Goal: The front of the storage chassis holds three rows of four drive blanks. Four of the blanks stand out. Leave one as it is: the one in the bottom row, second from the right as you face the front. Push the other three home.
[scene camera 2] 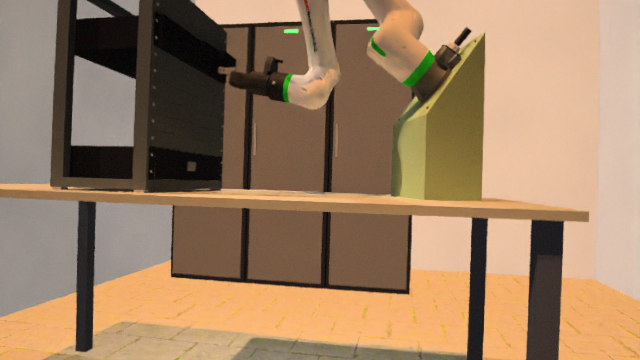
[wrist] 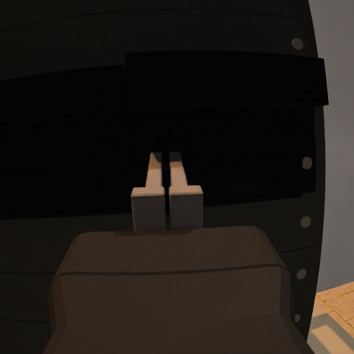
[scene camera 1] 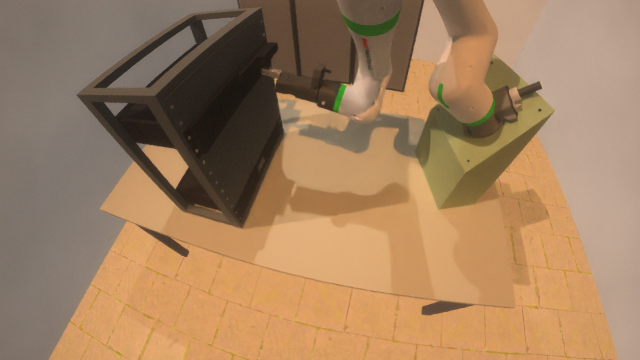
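Where they show: gripper, fingertip midpoint: (scene camera 2: 218, 70) (scene camera 1: 262, 70); arm's base at its link origin: (scene camera 2: 436, 84) (scene camera 1: 483, 116).
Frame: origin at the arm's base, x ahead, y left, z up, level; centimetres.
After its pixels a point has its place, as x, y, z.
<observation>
The dark storage chassis (scene camera 1: 150, 127) {75.8, 58.4, 10.3} (scene camera 2: 107, 37) {77.4, 58.9, 6.1} sits high in the rack. In the wrist view its drive blanks are very dark. The top-row blank at the right end (wrist: 225, 77) stands out from the front; a protruding blank also shows at the chassis's far end in scene view 1 (scene camera 1: 270, 52) {68.2, 16.8, 10.7} and scene view 2 (scene camera 2: 227, 57) {67.7, 18.6, 10.0}. Below it are the middle-row right-end blank (wrist: 225, 132) and the bottom-row right-end blank (wrist: 250, 181). How far these stand out is unclear. My gripper (scene camera 1: 263, 72) {69.9, 20.3, 5.4} (scene camera 2: 220, 70) {69.9, 20.3, 5.4} (wrist: 165, 170) is shut and empty, its tips at the right-end column, below the top blank. Contact cannot be told.
The open-frame rack (scene camera 1: 157, 120) {65.5, 58.7, 16.3} (scene camera 2: 142, 110) {63.6, 58.1, -14.7} stands on the table (scene camera 1: 325, 250) {31.4, 49.4, -36.2} (scene camera 2: 310, 200) {16.8, 51.6, -36.2}. Dark panels fill its front below the blanks. The green pedestal (scene camera 1: 445, 175) {3.3, 9.9, -22.2} (scene camera 2: 452, 155) {-7.3, 10.7, -23.2} carries the arm at the right. Brown cabinets (scene camera 1: 325, 30) (scene camera 2: 290, 150) stand behind.
</observation>
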